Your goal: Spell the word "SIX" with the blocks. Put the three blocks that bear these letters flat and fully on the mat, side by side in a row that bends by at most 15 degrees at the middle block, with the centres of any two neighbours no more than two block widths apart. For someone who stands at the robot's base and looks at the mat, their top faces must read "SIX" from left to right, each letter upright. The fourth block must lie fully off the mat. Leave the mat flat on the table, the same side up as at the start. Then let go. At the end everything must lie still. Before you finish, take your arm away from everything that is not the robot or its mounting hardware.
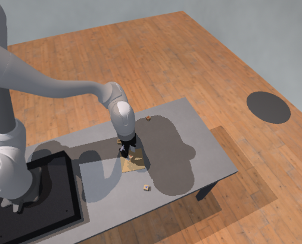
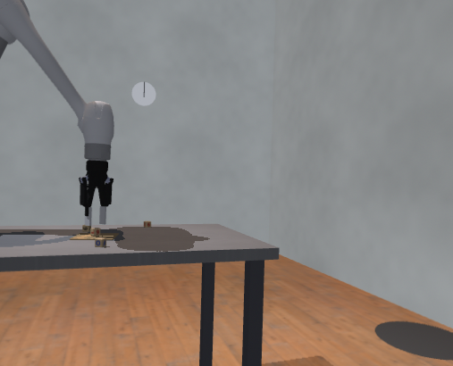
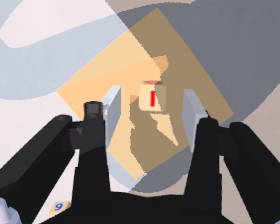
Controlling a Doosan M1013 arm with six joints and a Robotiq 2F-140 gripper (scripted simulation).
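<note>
The tan mat lies 1 cm to the right of my hand and 7 cm below it. From my hand the other things lie so: block: 6 cm behind, 13 cm to the left, 6 cm below.
</note>
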